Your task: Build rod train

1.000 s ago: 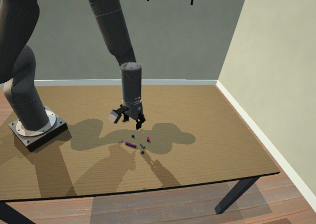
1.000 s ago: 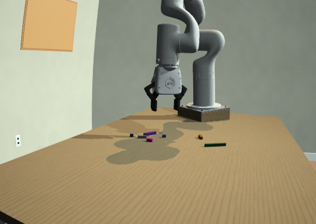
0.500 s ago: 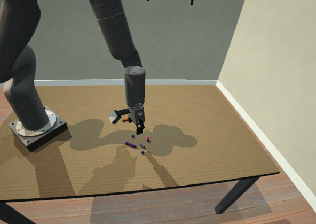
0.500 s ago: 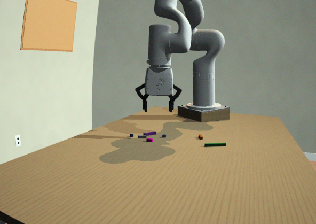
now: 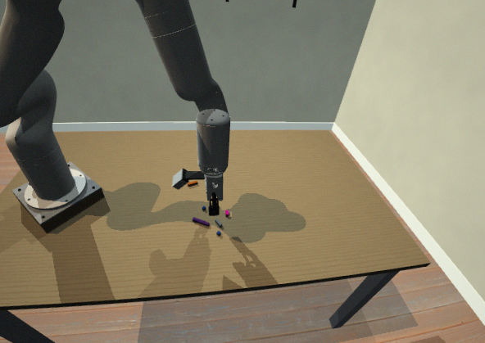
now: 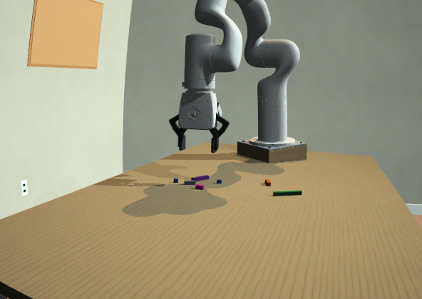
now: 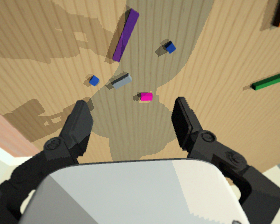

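Now: hand 100 mm above the grey rod, 20 mm short of it and 10 mm to the left of it. From my hand the other things lie so: orange rod (190 mm to the left, 100 mm below, 80 mm behind); magenta rod (100 mm below, 50 mm ahead, 30 mm to the left); purple rod (100 mm below, 40 mm behind, 10 mm to the right).
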